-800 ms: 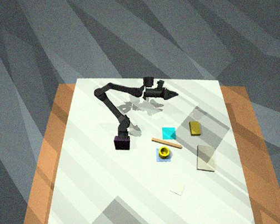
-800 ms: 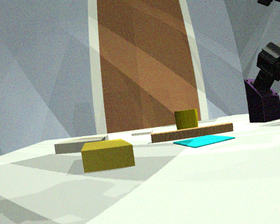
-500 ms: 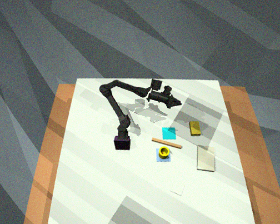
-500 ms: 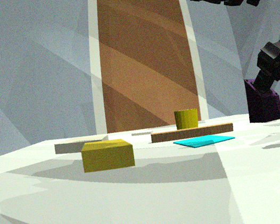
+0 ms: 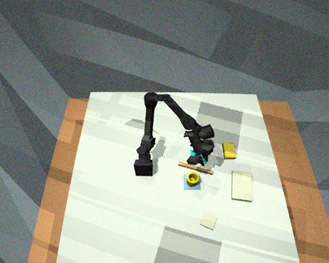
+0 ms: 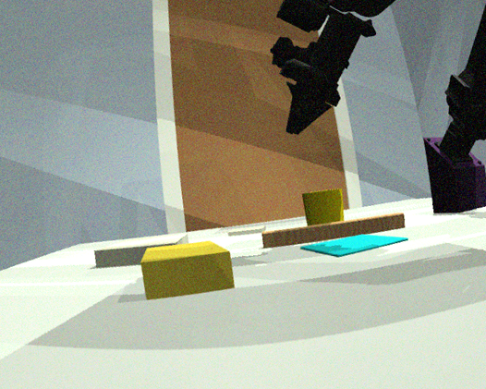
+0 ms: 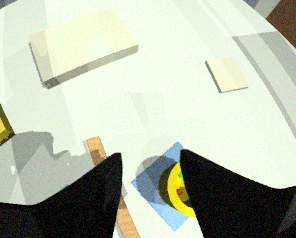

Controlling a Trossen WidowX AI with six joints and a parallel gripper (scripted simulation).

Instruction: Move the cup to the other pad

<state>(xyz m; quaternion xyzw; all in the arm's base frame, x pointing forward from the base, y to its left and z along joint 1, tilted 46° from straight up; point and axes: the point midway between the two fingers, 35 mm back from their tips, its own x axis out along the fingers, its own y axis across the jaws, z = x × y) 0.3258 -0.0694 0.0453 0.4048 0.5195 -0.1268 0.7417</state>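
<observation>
Right now the yellow cup is 60 mm behind my gripper tip, 40 mm to the right of it and 130 mm below it. From my gripper tip the other things lie so: light blue pad: 60 mm behind, 40 mm to the right, 180 mm below; red marble: 60 mm behind, 30 mm to the right, 150 mm below; wooden bar: 30 mm behind, 50 mm to the left, 170 mm below.
</observation>
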